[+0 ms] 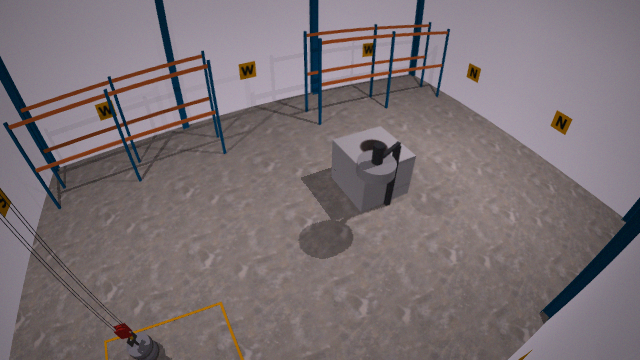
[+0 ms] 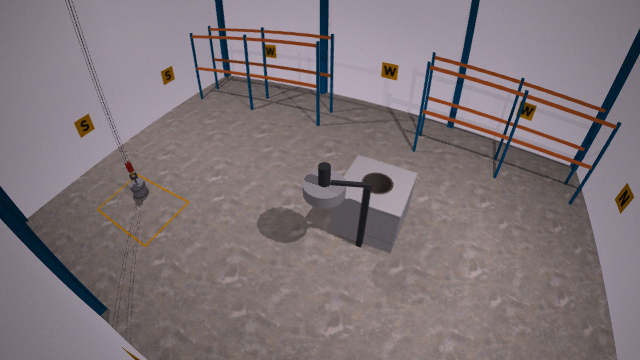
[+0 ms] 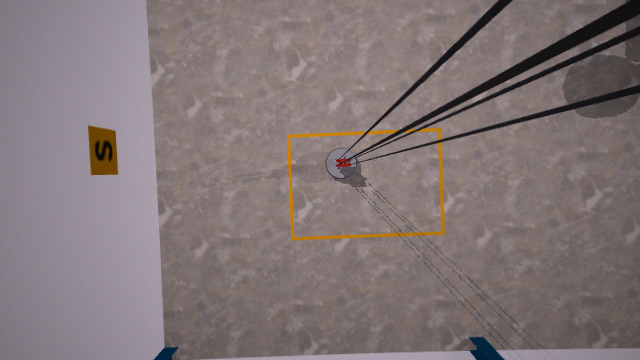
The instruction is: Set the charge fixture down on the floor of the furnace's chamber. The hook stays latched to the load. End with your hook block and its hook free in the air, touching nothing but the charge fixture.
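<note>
My hook (image 1: pixel 132 341) (image 2: pixel 133 177) hangs under the red hook block (image 1: pixel 123 330) (image 2: pixel 129 167) (image 3: pixel 343 163) and is shut on the charge fixture (image 1: pixel 143 349) (image 2: pixel 139 190) (image 3: pixel 332 163), a small grey ribbed cylinder. The fixture is upright, low over or on the floor inside the yellow outline (image 1: pixel 175 318) (image 2: pixel 167 224) (image 3: pixel 367 236); contact with the floor cannot be told. The furnace (image 1: pixel 345 170) (image 2: pixel 375 222) is a pale box far from the fixture. Its round top opening (image 2: pixel 377 183) is uncovered; the chamber's floor is hidden.
The round grey lid (image 1: pixel 375 172) (image 2: pixel 324 196) hangs beside the opening on a black arm and post (image 2: pixel 363 220), above the furnace's top edge. Blue and orange racks (image 1: pixel 320 85) (image 2: pixel 318 85) stand along the W wall. The S wall (image 3: pixel 75 250) is near the yellow outline.
</note>
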